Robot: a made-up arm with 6 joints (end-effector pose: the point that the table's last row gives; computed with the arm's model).
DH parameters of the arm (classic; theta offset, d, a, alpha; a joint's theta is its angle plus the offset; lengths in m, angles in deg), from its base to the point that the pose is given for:
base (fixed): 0 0 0 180
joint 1: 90 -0.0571 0.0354 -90
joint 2: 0 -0.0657 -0.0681 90
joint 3: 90 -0.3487 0.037 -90
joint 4: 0 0.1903 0.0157 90
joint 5: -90 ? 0.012 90
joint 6: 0 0.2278 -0.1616 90
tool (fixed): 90 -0.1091 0 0
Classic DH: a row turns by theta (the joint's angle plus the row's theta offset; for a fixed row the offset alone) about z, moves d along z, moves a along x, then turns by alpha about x.
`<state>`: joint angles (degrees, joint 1 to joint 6).
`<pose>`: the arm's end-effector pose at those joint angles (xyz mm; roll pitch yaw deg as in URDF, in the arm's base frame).
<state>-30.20 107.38 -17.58 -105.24 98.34 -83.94</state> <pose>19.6 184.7 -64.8 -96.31 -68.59 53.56</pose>
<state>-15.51 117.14 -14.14 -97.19 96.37 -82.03</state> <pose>53.1 155.3 -85.4 -132.20 -64.80 68.51</pose>
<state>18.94 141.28 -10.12 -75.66 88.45 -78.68</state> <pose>85.1 72.9 -149.2 -174.87 -36.47 57.96</pose>
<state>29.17 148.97 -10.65 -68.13 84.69 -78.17</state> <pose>83.6 44.8 -173.6 177.04 -25.31 46.88</pose>
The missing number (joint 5, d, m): -0.1336
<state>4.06 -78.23 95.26 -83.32 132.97 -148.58</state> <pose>247.0 -42.5 328.8 -141.32 -0.28 132.11</pose>
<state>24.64 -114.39 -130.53 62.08 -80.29 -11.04</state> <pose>-321.1 -200.3 -380.1 -72.80 27.85 130.23</pose>
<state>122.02 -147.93 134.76 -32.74 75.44 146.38</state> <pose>-599.9 140.2 -296.2 25.31 -9.61 89.98</pose>
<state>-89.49 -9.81 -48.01 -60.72 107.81 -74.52</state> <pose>53.3 22.3 244.5 -8.32 22.98 40.78</pose>
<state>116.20 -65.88 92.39 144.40 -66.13 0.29</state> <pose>-552.6 -311.6 225.5 -150.84 -9.73 -96.41</pose>
